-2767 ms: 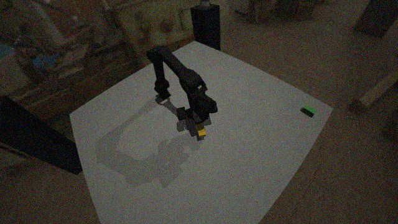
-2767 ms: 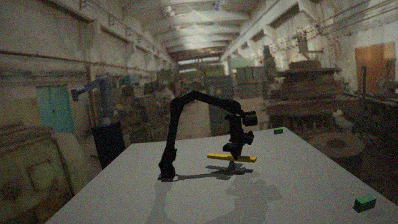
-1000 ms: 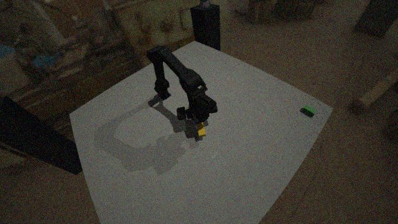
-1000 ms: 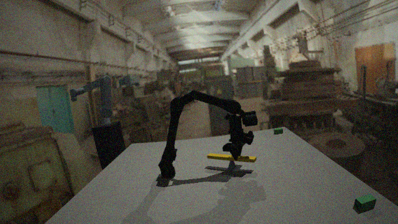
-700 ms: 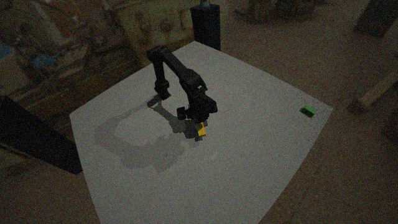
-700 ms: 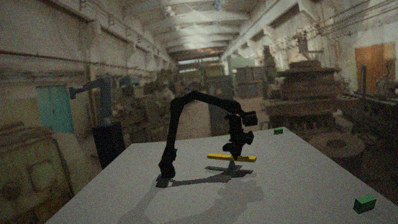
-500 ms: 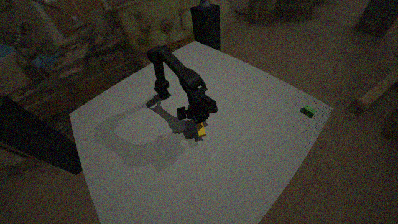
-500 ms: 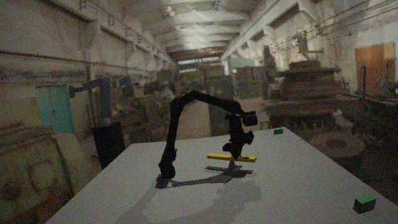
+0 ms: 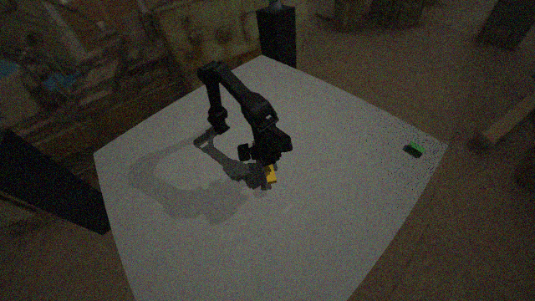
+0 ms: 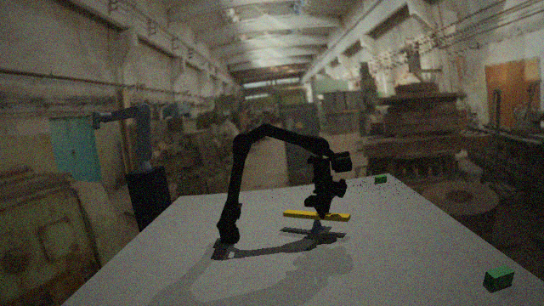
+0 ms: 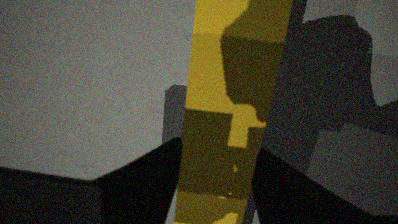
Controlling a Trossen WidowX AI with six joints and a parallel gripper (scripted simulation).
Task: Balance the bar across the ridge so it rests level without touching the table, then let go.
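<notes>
My gripper tip is 3 cm past the yellow bar and 2 cm to the right of it.
</notes>
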